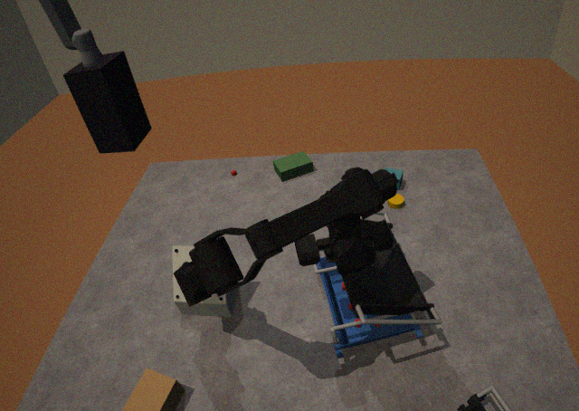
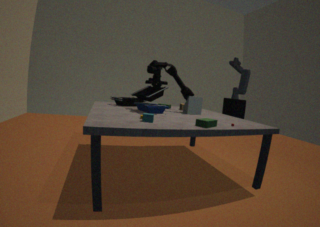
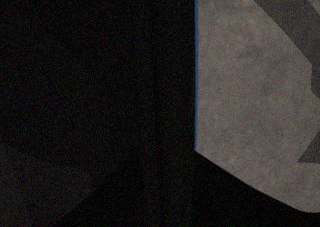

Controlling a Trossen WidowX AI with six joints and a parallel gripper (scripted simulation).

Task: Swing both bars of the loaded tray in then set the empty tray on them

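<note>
My gripper tip is 70 mm short of the tray and 20 mm to the right of it. From my gripper tip the other things lie so: yellow disc (160 mm ahead, 380 mm to the left, 150 mm below); teal block (160 mm ahead, 470 mm to the left, 140 mm below); box (390 mm behind, 290 mm to the right, 130 mm below).
</note>
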